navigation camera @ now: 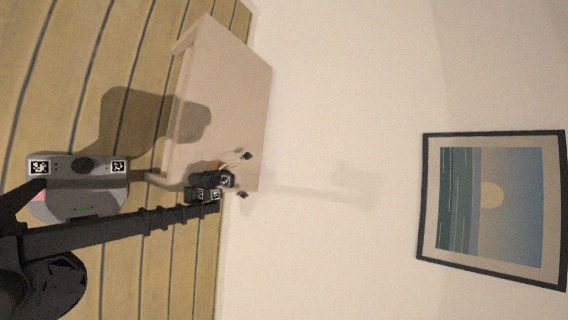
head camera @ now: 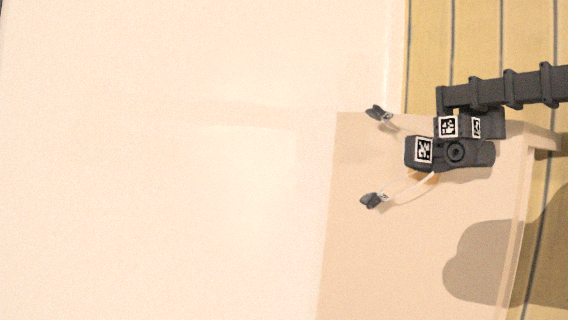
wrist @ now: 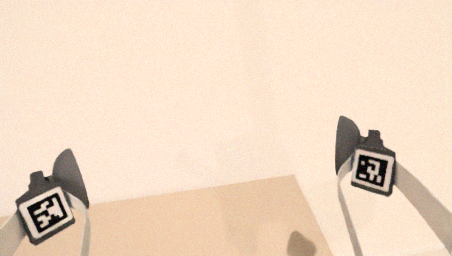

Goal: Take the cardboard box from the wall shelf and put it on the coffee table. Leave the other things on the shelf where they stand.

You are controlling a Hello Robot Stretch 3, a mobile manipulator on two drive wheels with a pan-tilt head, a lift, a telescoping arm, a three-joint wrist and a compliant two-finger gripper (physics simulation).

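Pixels of known places: gripper, fingertip midpoint: (navigation camera: 249, 175) (head camera: 365, 156) (wrist: 211, 153); robot's base, link origin: (navigation camera: 83, 164).
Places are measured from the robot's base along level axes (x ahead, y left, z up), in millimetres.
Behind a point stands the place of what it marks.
Observation:
The cardboard box (head camera: 431, 179) @[x 28, y -486, z 487 mm] (navigation camera: 215, 164) @[x 20, y -483, z 477 mm] rests on the coffee table (head camera: 380, 255) @[x 235, y -657, z 451 mm] (navigation camera: 225, 100) @[x 366, y -545, z 450 mm] (wrist: 175, 222) @[x 70, y -752, z 450 mm]. A small orange-brown part of it shows from under the gripper body; the rest is hidden, and the box does not show in the wrist view. My gripper (head camera: 373, 156) @[x -24, y -558, z 646 mm] (navigation camera: 244, 175) @[x -24, y -558, z 646 mm] (wrist: 211, 153) @[x -24, y -558, z 646 mm] is open, with its fingertips wide apart and no object between them. It hangs above the table near one end, over and past the box, with the fingertips toward the wall. The wall shelf does not show in these views.
A pale wall (head camera: 175, 150) @[x -42, y -924, z 908 mm] (navigation camera: 340, 100) @[x 409, y -979, z 935 mm] (wrist: 175, 75) @[x 29, y -933, z 678 mm] runs along the far side of the table. A framed picture (navigation camera: 490, 200) @[x -74, y -897, z 1568 mm] hangs on it. My grey base (navigation camera: 82, 182) @[x -70, y 2, z 160 mm] stands on the plank floor (navigation camera: 55, 110) @[x 254, y 107, z 1 mm] near the table's end. My arm (head camera: 530, 87) @[x -101, y -176, z 767 mm] (navigation camera: 115, 227) @[x -97, y -53, z 771 mm] reaches out beside the table.

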